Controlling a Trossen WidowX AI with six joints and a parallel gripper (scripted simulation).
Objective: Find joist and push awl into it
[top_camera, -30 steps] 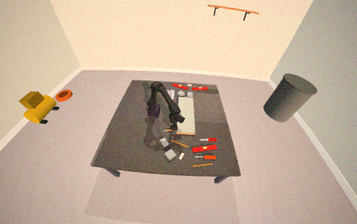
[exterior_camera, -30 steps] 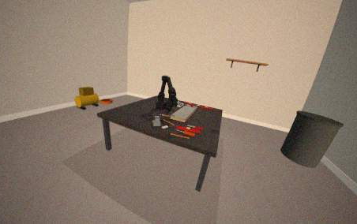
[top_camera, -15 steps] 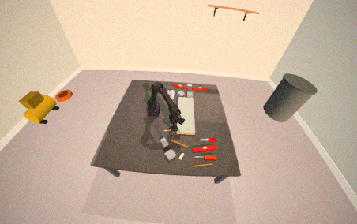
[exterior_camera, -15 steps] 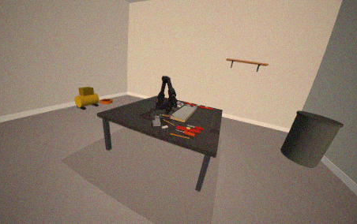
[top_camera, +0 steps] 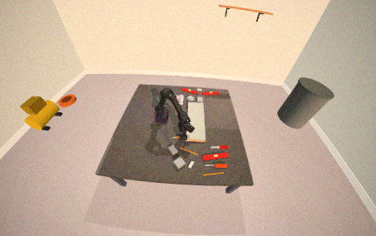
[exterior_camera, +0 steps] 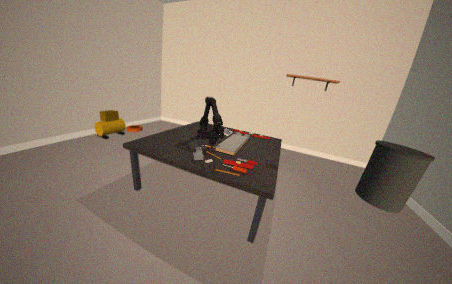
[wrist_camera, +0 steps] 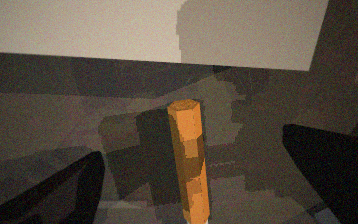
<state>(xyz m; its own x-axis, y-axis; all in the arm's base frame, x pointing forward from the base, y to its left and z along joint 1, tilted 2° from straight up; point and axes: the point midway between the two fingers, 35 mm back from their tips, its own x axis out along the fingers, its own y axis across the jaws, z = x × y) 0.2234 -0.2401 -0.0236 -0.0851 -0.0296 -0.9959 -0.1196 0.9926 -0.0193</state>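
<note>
My gripper tip is 60 mm past the awl, 10 mm to the left of it and 20 mm above it. From my gripper tip the other things lie so: white tray 40 mm behind, 560 mm to the left, 10 mm below; then stud finder 40 mm behind, 570 mm to the left, 20 mm above.
</note>
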